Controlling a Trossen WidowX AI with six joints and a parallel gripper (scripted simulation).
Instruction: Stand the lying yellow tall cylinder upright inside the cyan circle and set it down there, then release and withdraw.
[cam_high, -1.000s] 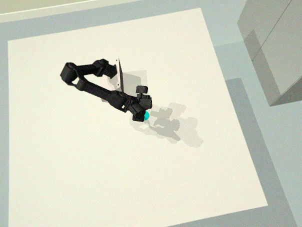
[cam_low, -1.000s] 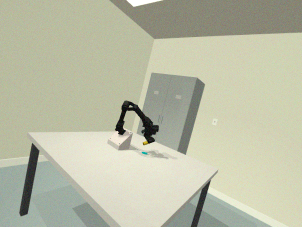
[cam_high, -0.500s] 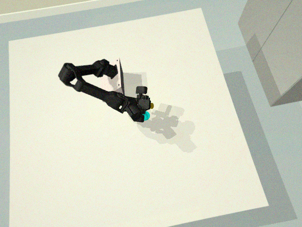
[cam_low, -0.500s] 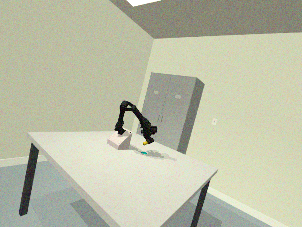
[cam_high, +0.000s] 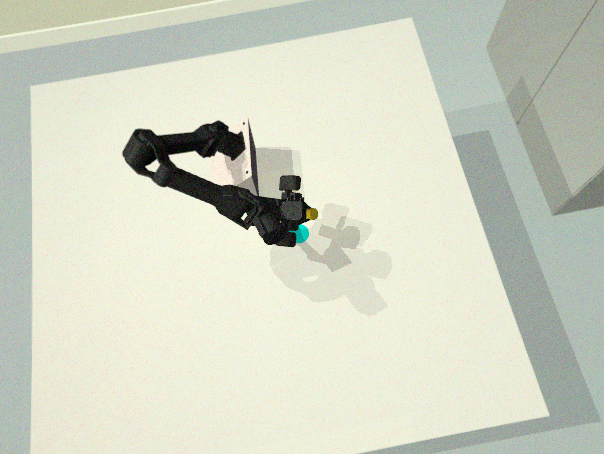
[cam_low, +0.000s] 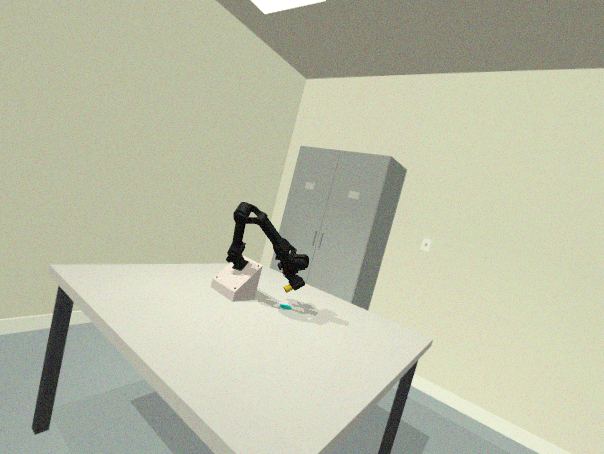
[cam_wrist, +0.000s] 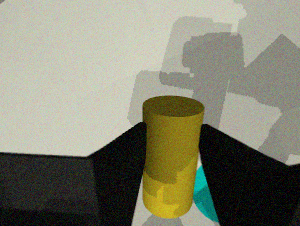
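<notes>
The cyan circle is 1 cm ahead of my gripper tip, 4 cm to the right of it and 11 cm below it. Also, from my gripper tip: yellow tall cylinder (1 cm behind, 1 cm to the right, 1 cm below).
</notes>
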